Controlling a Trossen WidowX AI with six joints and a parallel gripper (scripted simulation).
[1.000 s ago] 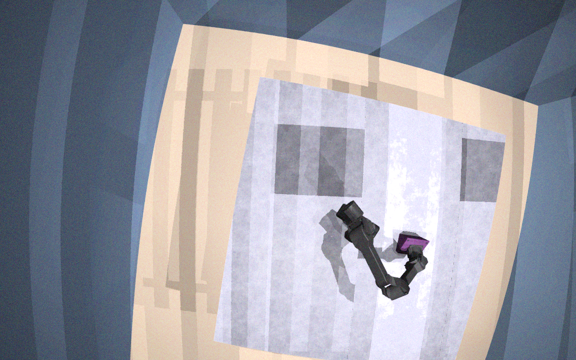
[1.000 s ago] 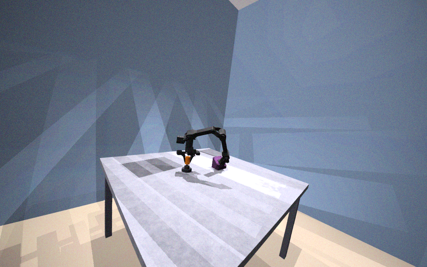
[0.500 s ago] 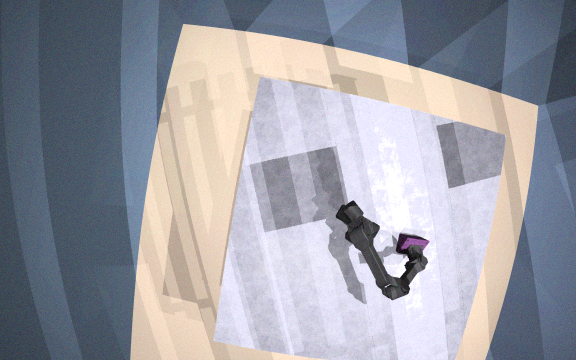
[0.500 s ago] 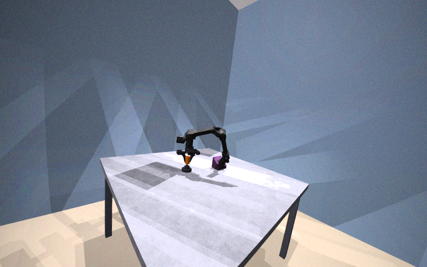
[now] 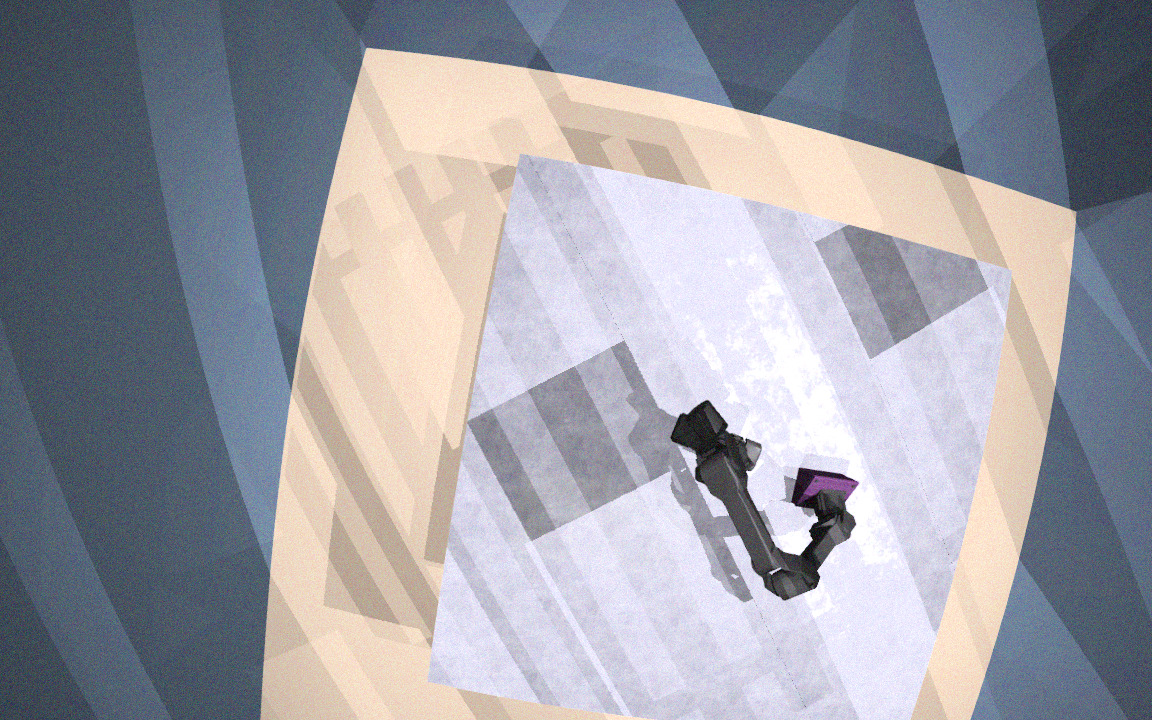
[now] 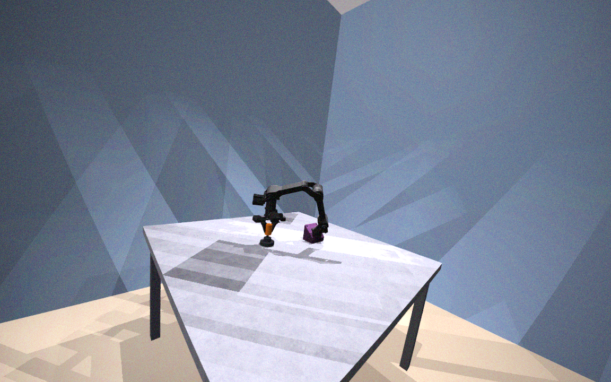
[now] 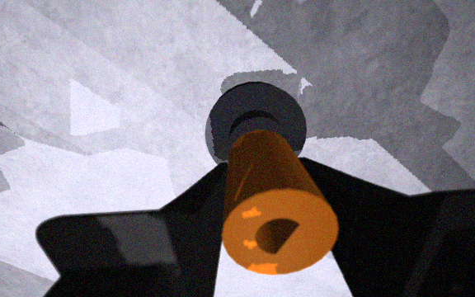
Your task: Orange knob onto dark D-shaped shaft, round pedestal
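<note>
My gripper tip is now 20 mm below the orange knob. The rest, counted from my gripper tip: short shaft 40 mm below.
</note>
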